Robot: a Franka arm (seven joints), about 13 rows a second.
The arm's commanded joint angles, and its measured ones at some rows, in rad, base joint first. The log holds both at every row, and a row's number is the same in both.
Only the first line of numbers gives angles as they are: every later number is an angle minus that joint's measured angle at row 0.
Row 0, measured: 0.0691 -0.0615 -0.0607 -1.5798 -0.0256 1.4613 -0.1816
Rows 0 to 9, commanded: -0.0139 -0.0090 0.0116 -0.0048 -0.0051 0.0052 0.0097; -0.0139 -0.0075 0.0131 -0.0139 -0.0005 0.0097 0.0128; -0.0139 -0.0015 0.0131 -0.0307 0.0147 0.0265 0.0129; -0.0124 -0.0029 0.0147 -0.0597 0.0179 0.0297 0.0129; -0.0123 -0.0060 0.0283 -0.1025 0.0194 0.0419 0.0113; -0.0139 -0.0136 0.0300 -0.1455 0.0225 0.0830 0.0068; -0.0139 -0.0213 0.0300 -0.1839 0.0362 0.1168 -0.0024; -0.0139 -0.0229 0.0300 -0.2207 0.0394 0.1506 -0.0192; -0.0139 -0.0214 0.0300 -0.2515 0.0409 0.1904 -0.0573; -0.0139 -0.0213 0.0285 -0.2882 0.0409 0.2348 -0.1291
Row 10, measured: -0.0008 0.0045 0.0230 -0.2126 0.0247 0.1665 -0.0411
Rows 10 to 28, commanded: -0.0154 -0.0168 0.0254 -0.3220 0.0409 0.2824 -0.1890; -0.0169 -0.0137 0.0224 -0.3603 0.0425 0.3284 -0.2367; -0.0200 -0.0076 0.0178 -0.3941 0.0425 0.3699 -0.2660; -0.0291 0.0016 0.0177 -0.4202 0.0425 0.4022 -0.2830; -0.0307 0.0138 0.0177 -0.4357 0.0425 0.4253 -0.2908; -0.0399 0.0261 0.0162 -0.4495 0.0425 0.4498 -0.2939; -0.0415 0.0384 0.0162 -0.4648 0.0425 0.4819 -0.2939; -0.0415 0.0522 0.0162 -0.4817 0.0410 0.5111 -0.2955; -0.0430 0.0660 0.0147 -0.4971 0.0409 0.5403 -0.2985; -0.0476 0.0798 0.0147 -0.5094 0.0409 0.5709 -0.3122; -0.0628 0.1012 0.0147 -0.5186 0.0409 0.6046 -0.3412; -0.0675 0.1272 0.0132 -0.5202 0.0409 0.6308 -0.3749; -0.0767 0.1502 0.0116 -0.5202 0.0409 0.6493 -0.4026; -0.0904 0.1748 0.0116 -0.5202 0.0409 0.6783 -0.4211; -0.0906 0.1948 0.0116 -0.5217 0.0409 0.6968 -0.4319; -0.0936 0.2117 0.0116 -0.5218 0.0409 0.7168 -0.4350; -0.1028 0.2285 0.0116 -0.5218 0.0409 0.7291 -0.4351; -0.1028 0.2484 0.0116 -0.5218 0.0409 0.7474 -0.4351; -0.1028 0.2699 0.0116 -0.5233 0.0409 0.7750 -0.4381
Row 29, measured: -0.0962 0.2392 0.0101 -0.5252 0.0257 0.7340 -0.4128
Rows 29 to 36, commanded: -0.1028 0.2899 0.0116 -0.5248 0.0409 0.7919 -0.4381; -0.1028 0.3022 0.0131 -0.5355 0.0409 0.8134 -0.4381; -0.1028 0.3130 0.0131 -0.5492 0.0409 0.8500 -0.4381; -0.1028 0.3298 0.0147 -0.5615 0.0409 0.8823 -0.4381; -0.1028 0.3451 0.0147 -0.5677 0.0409 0.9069 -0.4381; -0.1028 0.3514 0.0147 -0.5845 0.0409 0.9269 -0.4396; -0.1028 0.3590 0.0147 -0.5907 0.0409 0.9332 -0.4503; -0.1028 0.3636 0.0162 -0.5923 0.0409 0.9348 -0.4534
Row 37, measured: -0.0966 0.3650 0.0110 -0.5749 0.0257 0.9119 -0.4234
